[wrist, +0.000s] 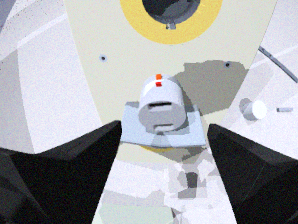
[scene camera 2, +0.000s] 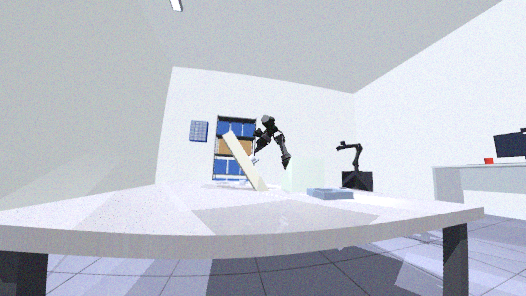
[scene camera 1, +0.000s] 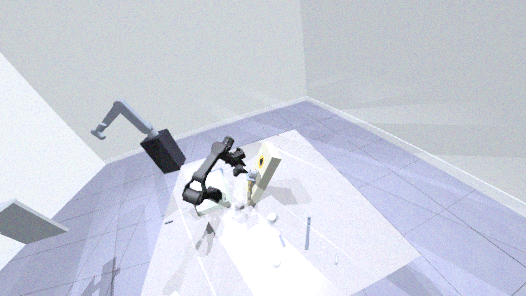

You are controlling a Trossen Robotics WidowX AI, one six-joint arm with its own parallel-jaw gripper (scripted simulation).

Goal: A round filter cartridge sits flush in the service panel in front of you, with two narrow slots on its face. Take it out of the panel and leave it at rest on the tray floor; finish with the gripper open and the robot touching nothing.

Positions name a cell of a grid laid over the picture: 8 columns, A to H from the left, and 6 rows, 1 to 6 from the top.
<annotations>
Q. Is the gripper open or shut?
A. Open.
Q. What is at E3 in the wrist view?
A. A round filter cartridge.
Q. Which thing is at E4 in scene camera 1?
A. A service panel.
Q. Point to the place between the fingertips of the gripper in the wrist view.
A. E4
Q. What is the gripper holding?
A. Nothing.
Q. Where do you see a service panel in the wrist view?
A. F2
</annotations>
